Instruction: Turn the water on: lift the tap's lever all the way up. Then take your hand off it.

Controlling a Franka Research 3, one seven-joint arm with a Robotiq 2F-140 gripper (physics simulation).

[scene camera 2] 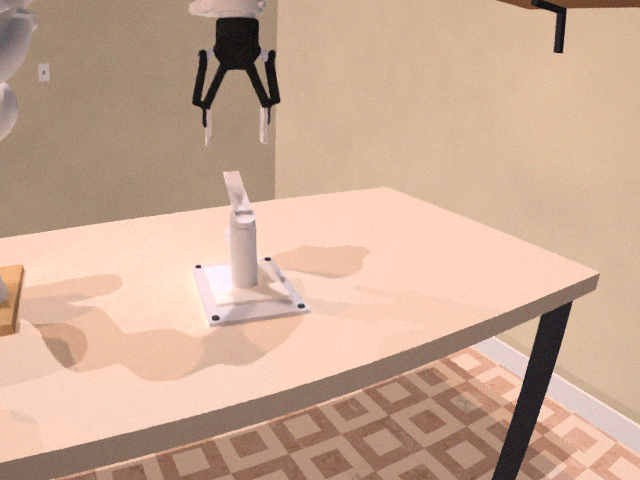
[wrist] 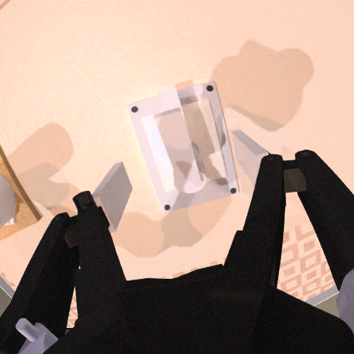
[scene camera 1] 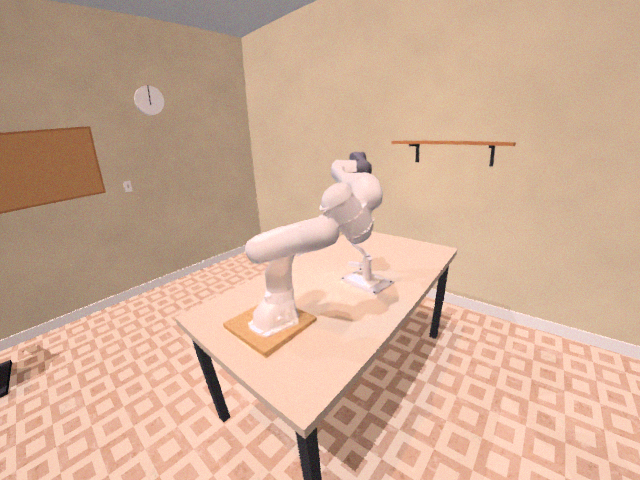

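Note:
The white tap (scene camera 1: 367, 268) (scene camera 2: 243, 253) stands upright on a square base plate (scene camera 2: 258, 311) (wrist: 148, 150) with dark corner bolts. Its flat lever (scene camera 1: 360, 250) (scene camera 2: 236, 191) (wrist: 172, 135) points steeply up from the top of the body, leaning a little to the left in the second scene view. My gripper (scene camera 2: 236, 143) (wrist: 179, 160) is open and empty, pointing down. Its fingertips are above the lever's tip, with a visible gap in the second scene view. In the first scene view the arm hides the fingers.
The tap's plate sits on a pale table (scene camera 1: 330, 372) (scene camera 2: 439, 242). The arm's base stands on a wooden board (scene camera 1: 245, 333) (scene camera 2: 15, 294) (wrist: 25, 215). A wall shelf (scene camera 1: 452, 142) (scene camera 2: 594, 3) is on the right-hand wall, beyond the table.

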